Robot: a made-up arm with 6 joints.
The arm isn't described. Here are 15 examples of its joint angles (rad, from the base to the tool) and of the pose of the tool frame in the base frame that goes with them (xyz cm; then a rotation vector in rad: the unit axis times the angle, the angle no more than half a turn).
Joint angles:
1: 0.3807 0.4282 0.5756 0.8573 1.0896 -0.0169
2: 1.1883 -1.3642 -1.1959 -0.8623 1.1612 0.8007
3: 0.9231 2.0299 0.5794 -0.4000 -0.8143 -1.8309
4: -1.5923 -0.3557 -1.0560 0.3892 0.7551 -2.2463
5: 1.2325 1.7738 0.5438 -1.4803 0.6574 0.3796
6: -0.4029 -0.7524 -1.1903 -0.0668 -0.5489 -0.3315
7: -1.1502 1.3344 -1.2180 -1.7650 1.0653 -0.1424
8: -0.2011 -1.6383 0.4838 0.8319 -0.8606 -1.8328
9: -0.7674 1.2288 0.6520 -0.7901 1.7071 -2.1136
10: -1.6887 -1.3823 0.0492 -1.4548 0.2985 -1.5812
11: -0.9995 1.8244 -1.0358 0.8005 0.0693 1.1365
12: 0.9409 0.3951 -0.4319 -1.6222 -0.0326 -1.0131
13: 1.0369 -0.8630 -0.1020 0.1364 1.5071 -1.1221
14: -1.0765 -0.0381 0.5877 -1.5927 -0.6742 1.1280
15: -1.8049 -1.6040 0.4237 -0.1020 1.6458 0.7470
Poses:
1: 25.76 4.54 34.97 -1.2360 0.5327 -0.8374
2: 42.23 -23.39 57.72 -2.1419 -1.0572 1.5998
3: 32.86 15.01 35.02 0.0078 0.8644 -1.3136
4: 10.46 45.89 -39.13 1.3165 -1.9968 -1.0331
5: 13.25 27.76 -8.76 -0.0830 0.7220 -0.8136
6: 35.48 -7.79 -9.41 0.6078 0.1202 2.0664
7: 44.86 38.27 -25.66 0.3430 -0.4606 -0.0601
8: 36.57 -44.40 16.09 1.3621 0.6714 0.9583
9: -32.69 -9.55 -32.88 0.3017 -0.3405 1.2041
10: 28.93 -10.80 -17.85 -0.8513 -0.5683 -1.8059
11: 1.99 -26.44 -73.42 0.4628 0.9065 2.4951
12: -22.33 15.36 48.63 -0.3974 2.5212 0.1952
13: -6.65 18.27 58.51 -0.9898 1.1059 -0.2183
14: 12.68 65.89 19.81 0.5319 1.2606 -0.7938
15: -12.90 -10.75 -8.40 1.5775 1.7302 0.7685
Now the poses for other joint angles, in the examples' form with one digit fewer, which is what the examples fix.
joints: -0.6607 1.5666 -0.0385 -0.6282 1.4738 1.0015
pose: 20.3 6.7 22.3 1.403 -2.360 -0.863
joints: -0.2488 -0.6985 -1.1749 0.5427 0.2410 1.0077
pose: 58.5 35.1 -3.6 0.588 -1.432 1.408
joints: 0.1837 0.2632 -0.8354 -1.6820 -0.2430 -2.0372
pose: 10.9 8.1 27.8 0.584 -1.902 0.213
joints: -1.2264 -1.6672 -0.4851 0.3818 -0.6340 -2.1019
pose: 35.0 -42.5 -36.7 1.393 1.244 1.609
